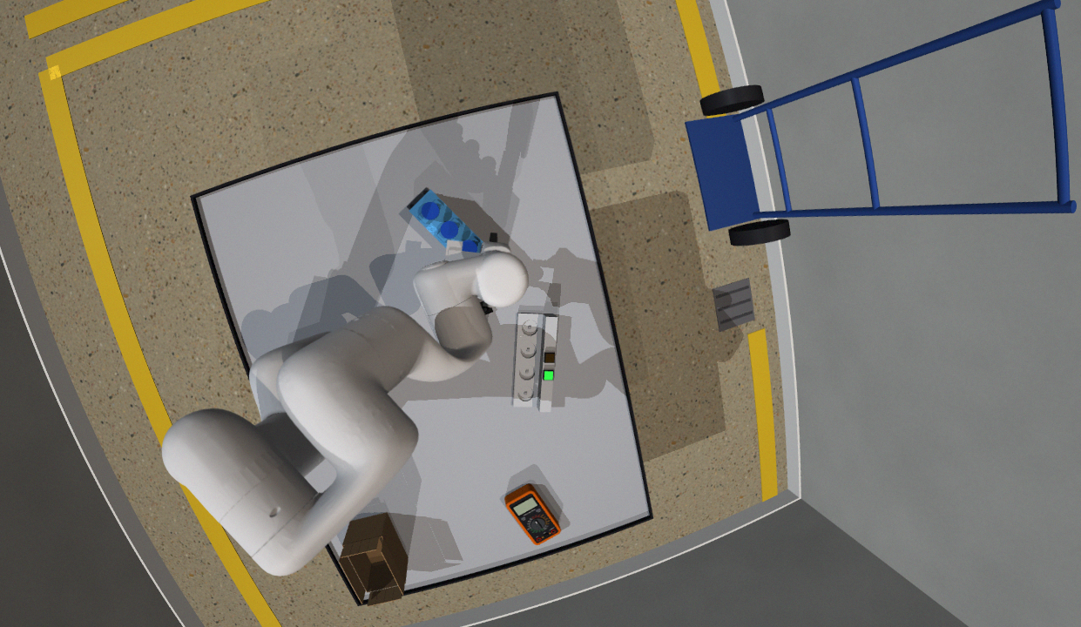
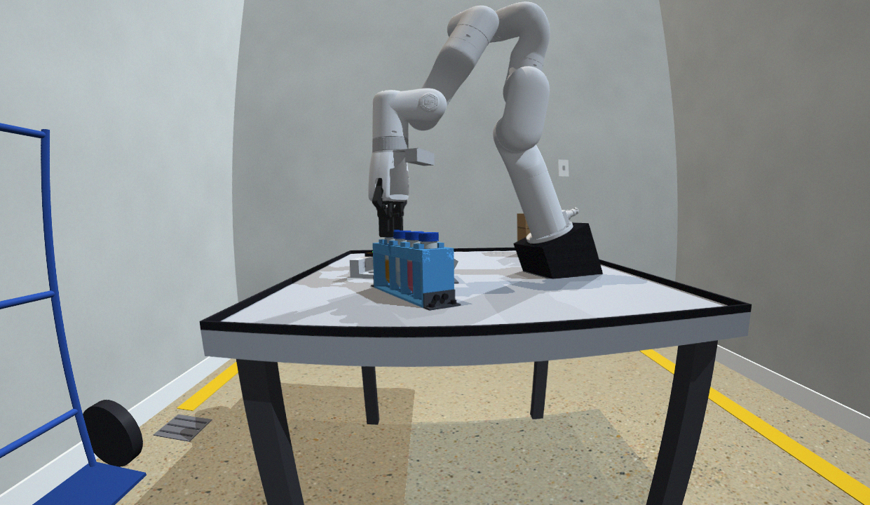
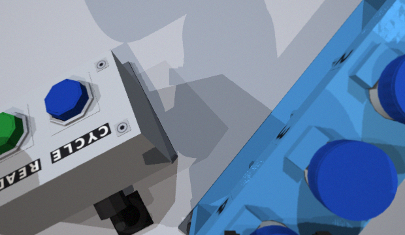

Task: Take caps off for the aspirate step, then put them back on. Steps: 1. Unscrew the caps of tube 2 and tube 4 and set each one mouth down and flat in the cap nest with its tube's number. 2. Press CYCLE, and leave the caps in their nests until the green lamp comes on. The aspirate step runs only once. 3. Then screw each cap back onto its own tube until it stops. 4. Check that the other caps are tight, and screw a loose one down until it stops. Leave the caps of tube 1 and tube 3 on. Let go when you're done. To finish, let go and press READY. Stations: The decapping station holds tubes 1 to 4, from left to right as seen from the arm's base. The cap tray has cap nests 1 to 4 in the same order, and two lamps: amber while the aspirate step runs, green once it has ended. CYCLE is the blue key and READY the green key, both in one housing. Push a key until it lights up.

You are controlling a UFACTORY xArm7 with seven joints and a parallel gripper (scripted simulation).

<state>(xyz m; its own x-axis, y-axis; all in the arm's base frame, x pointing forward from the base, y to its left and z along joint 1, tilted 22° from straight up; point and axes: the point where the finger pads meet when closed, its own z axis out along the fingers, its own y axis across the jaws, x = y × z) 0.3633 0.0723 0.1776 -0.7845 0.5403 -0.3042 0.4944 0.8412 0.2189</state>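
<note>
Now: hand 1 cm above the threaded tube neck. Round my hand: key housing: 11 cm behind, 8 cm to the right, 8 cm below; blue cycle key: 13 cm behind, 6 cm to the right, 6 cm below; green ready key: 13 cm behind, 10 cm to the right, 6 cm below.
</note>
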